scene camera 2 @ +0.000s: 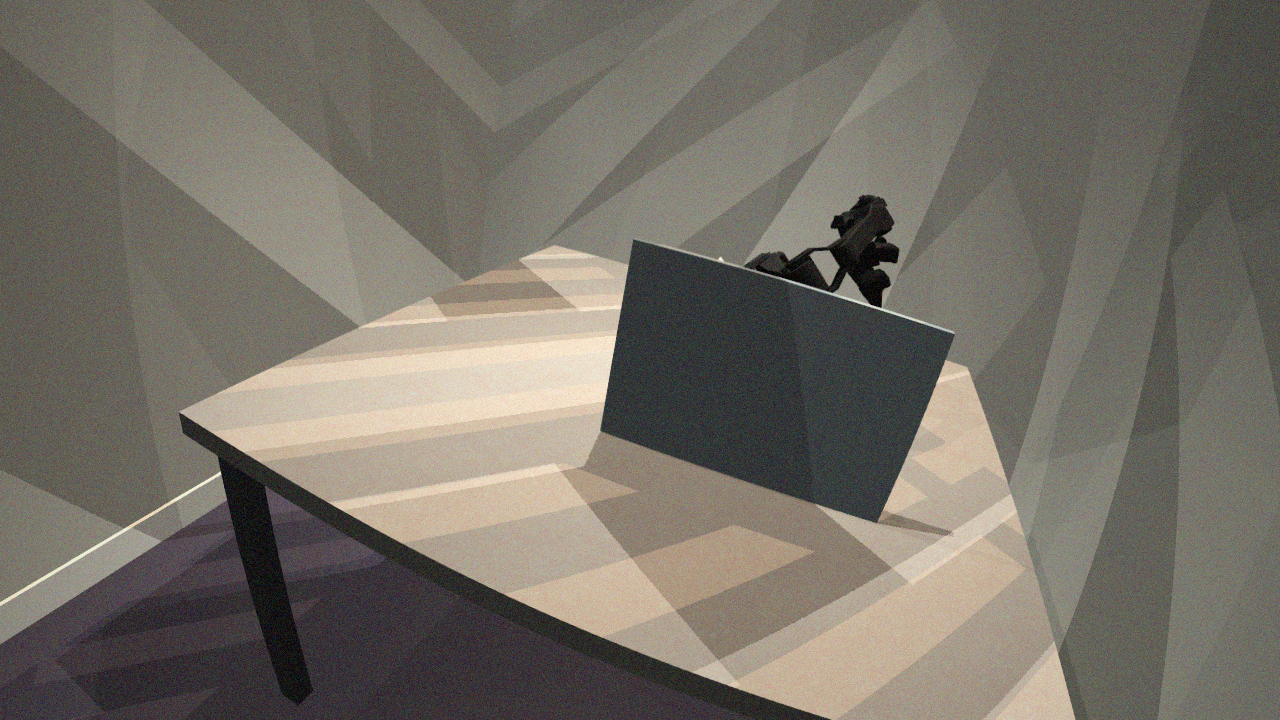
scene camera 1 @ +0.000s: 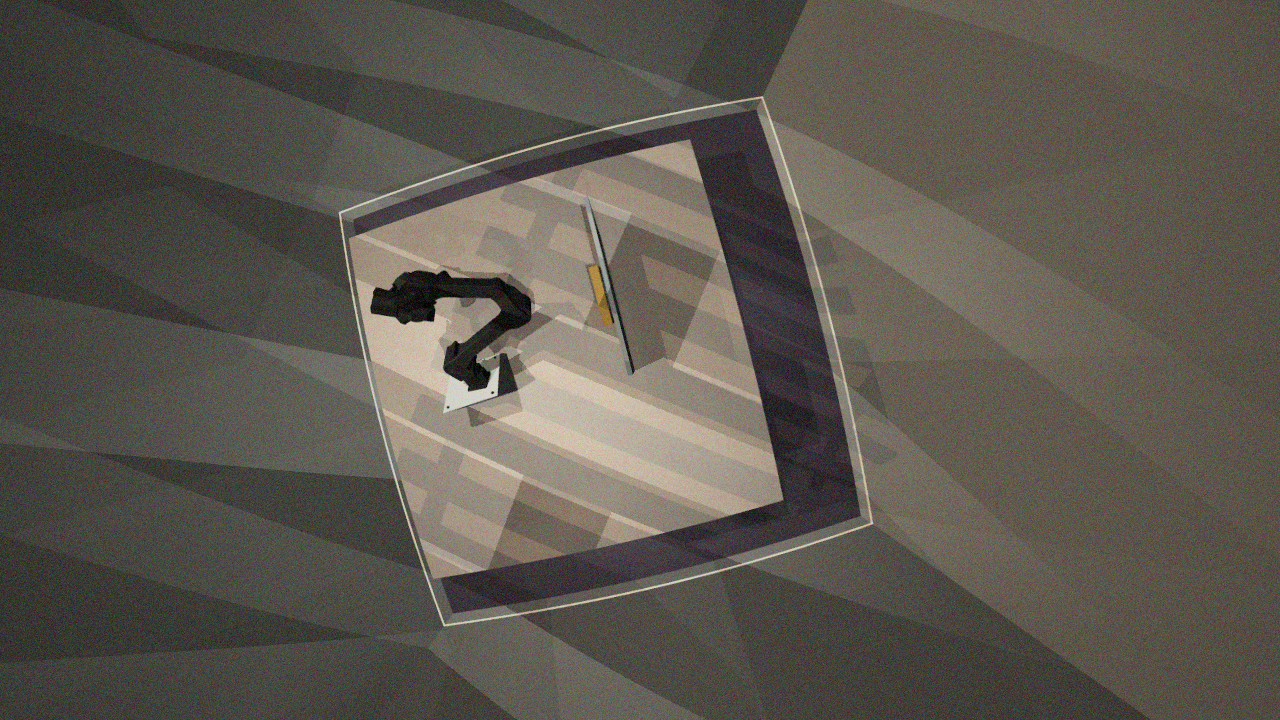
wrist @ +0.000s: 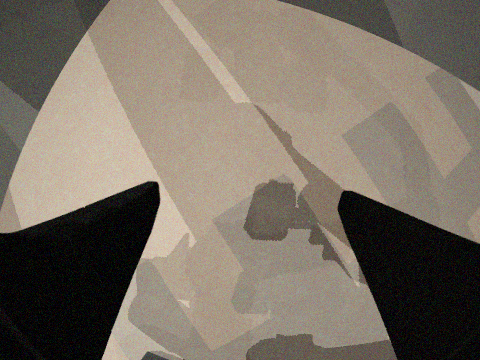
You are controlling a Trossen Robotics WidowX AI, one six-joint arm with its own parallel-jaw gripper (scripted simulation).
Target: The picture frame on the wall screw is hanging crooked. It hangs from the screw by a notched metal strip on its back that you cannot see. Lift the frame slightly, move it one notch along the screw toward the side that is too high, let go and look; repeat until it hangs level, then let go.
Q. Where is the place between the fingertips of my gripper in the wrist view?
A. At 252,196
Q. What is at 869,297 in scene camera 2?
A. My gripper.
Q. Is my gripper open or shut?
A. Open.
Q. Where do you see a grey wall panel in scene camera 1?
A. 598,242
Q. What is my gripper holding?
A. Nothing.
